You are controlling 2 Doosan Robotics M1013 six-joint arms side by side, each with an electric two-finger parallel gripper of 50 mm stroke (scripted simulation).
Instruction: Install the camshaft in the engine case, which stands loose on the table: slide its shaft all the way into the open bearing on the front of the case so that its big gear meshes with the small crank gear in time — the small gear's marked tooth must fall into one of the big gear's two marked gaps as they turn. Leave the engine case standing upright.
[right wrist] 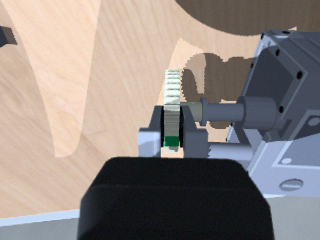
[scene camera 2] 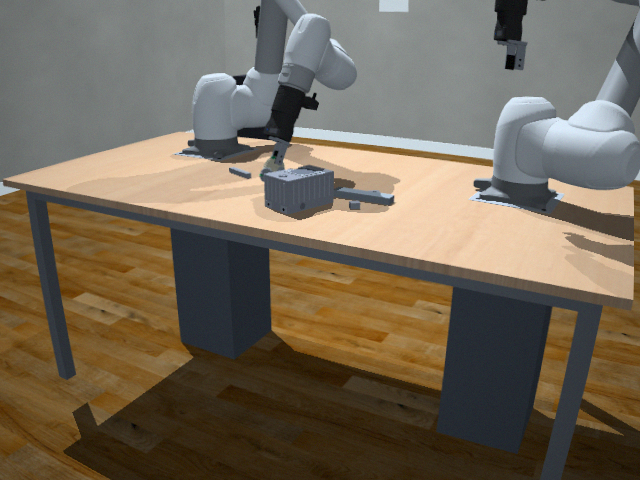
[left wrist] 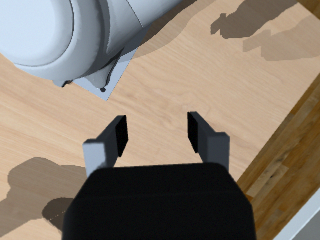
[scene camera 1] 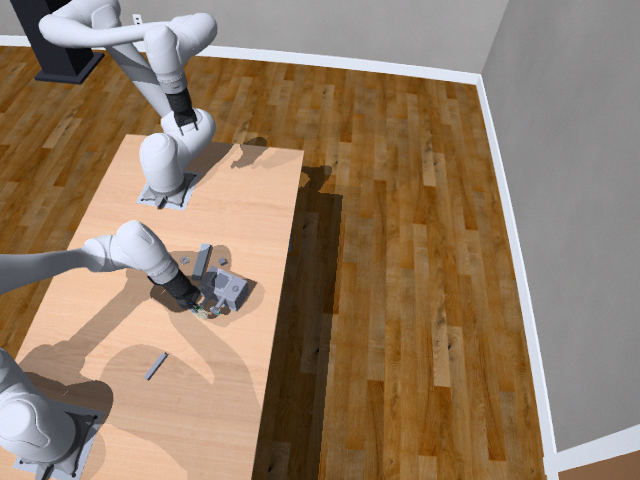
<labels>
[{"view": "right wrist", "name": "my right gripper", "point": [171, 118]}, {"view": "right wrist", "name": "camshaft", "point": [202, 111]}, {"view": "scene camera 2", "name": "my right gripper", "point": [275, 164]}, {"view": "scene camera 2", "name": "grey engine case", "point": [289, 191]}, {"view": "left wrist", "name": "my left gripper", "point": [157, 126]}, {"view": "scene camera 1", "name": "grey engine case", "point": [219, 284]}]
</labels>
